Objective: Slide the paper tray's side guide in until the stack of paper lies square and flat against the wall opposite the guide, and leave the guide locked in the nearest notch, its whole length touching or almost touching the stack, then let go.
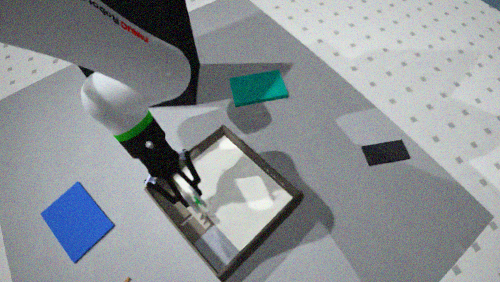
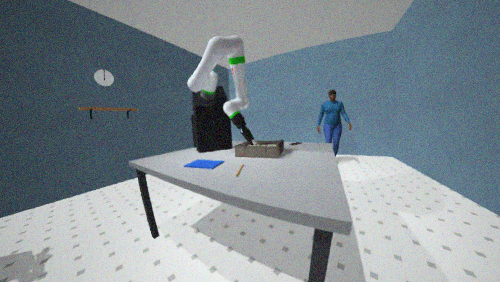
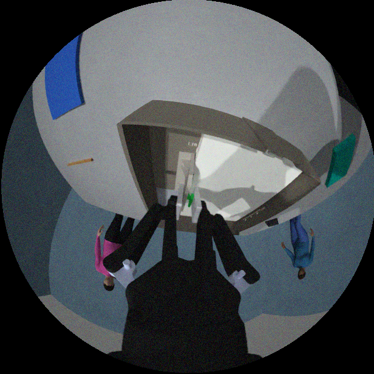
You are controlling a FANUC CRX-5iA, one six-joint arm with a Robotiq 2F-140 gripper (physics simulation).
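Note:
The grey-brown paper tray stands on the table. The white paper stack lies flat in it and reaches close to the wall opposite the guide; any small gap there is hard to tell. The pale side guide stands upright along the stack's near edge, touching or almost touching it. My gripper is down at the guide, its fingers slightly apart on both sides of the guide's green part and gripping nothing. The fingers hide the guide's latch and notch.
A blue slab and an orange stick lie beside the tray. A teal block and a black slab lie beyond it. A person in blue stands past the table.

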